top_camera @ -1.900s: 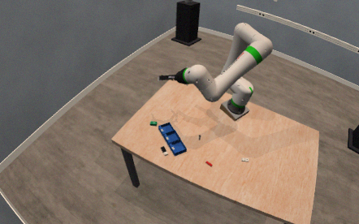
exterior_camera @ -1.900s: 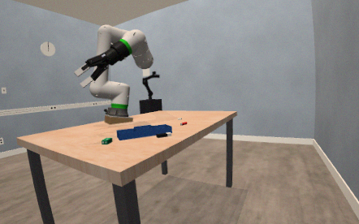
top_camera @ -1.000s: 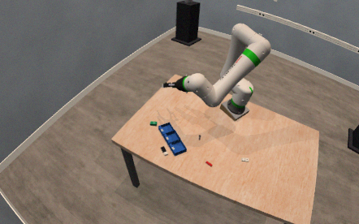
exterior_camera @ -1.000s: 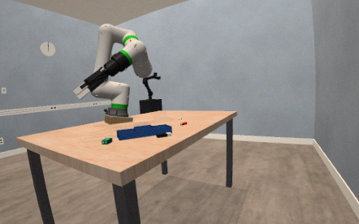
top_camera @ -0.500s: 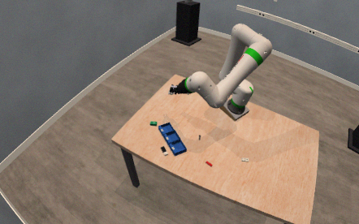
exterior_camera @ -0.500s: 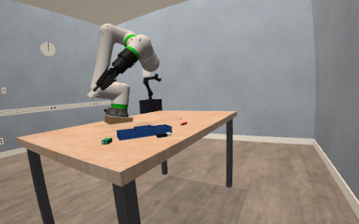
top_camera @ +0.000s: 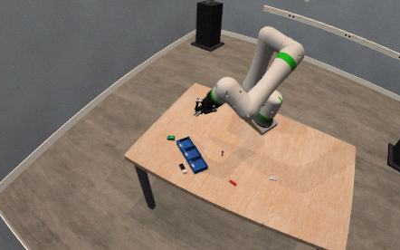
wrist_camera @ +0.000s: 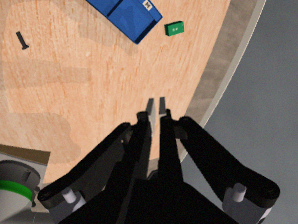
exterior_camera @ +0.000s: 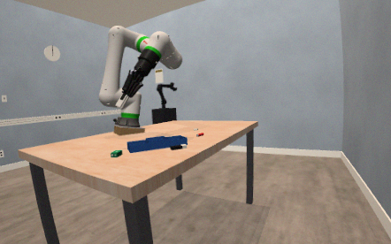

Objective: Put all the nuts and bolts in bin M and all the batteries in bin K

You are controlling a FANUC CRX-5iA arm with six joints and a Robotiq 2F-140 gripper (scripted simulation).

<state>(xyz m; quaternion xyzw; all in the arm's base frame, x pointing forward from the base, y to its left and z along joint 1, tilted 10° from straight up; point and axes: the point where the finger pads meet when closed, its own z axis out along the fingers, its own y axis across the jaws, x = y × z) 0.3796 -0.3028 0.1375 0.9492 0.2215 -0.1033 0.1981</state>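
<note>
Right now the joined blue bins is 190 mm below my hand, 140 mm ahead of it and 70 mm to the left of it. Round my hand: red battery 370 mm to the left, 200 mm below, 150 mm ahead; then green battery 200 mm below, 120 mm to the right, 120 mm ahead; then small dark bolt 200 mm to the left, 200 mm below, 10 mm ahead.
</note>
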